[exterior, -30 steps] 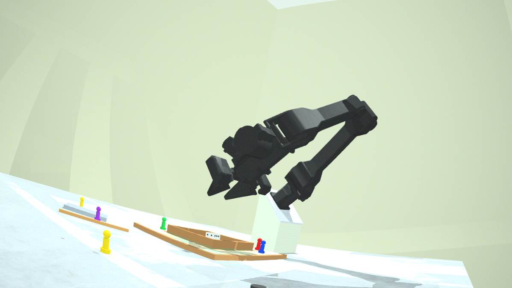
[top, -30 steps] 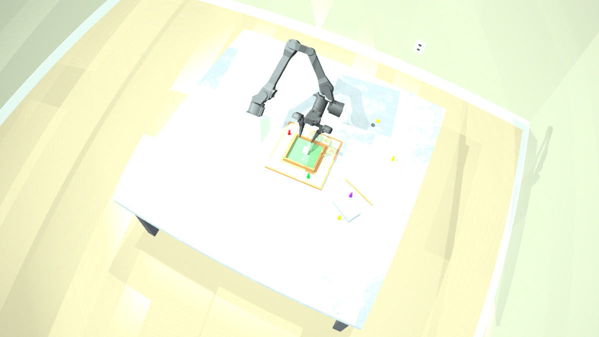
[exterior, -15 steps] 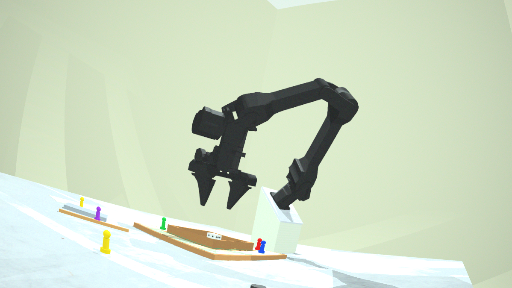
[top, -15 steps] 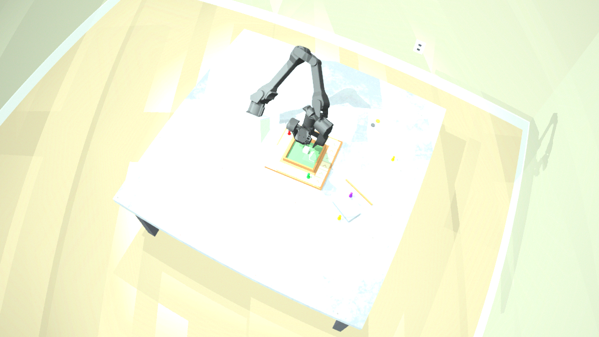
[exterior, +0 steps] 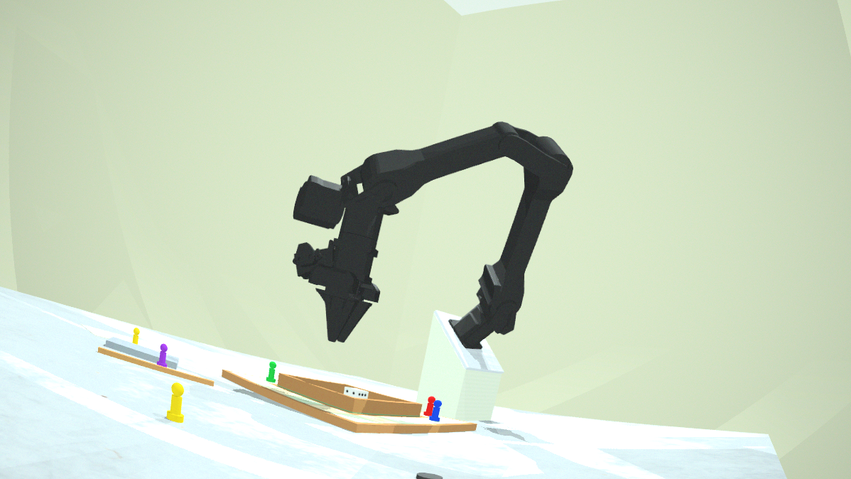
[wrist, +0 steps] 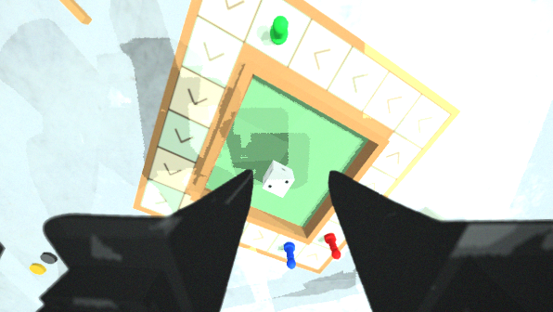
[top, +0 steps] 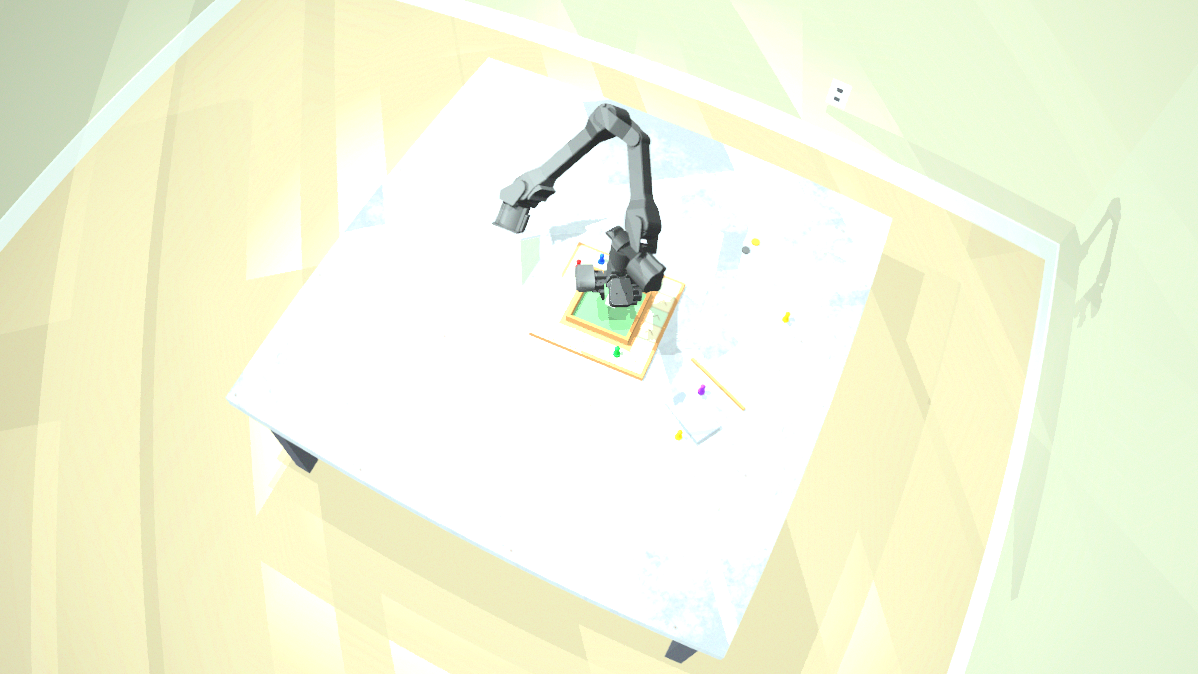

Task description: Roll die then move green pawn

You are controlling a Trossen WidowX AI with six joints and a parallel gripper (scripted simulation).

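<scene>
The green pawn lies 80 mm to the right of my gripper tip, 80 mm below it and 50 mm ahead of it. The rest, counted from my gripper tip: wooden tray (100 mm below, 30 mm to the left, 20 mm behind); then blue pawn (140 mm to the left, 80 mm below, 80 mm behind); then white die (80 mm below, 40 mm to the left, 20 mm behind).
</scene>
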